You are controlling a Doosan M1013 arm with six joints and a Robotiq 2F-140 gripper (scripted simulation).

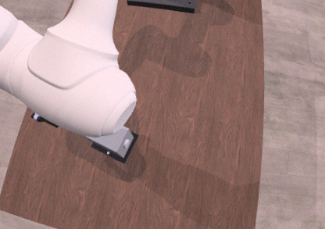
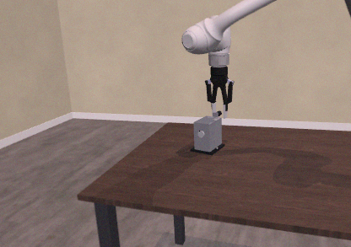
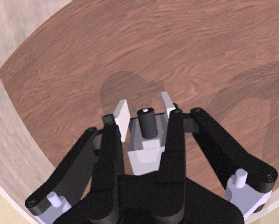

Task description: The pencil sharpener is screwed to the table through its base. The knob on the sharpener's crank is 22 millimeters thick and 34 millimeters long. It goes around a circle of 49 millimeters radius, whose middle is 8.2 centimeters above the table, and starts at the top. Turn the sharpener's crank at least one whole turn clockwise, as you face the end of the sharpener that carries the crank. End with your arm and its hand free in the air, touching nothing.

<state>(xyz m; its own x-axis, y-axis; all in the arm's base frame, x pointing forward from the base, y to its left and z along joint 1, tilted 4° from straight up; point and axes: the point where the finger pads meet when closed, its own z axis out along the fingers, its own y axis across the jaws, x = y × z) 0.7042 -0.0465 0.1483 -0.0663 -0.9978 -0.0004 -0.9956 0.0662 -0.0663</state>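
The dark crank knob is 2 cm to the left of my hand and 1 cm below it.
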